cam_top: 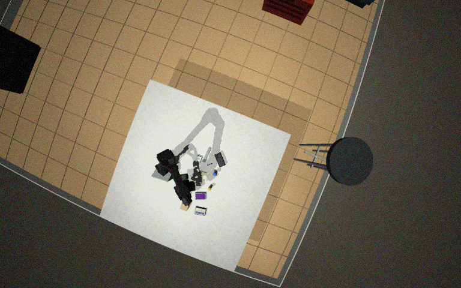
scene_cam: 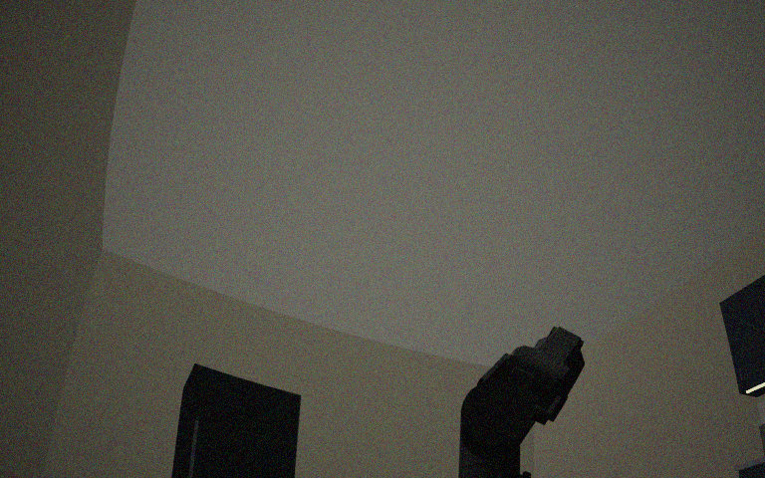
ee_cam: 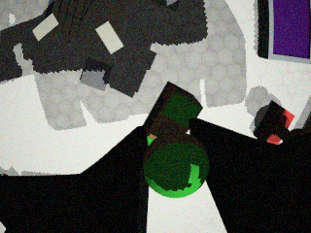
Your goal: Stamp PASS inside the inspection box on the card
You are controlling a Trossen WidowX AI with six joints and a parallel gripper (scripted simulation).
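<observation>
Now: the cream card 60 mm ahead of my gripper tip, 100 mm to the left of it and 70 mm below it. The rest, counted from my gripper tip: purple ink pad (130 mm ahead, 60 mm to the right, 60 mm below); then red-knobbed stamp (30 mm ahead, 110 mm to the right, 50 mm below); then PASS stamp (right at my gripper tip).
</observation>
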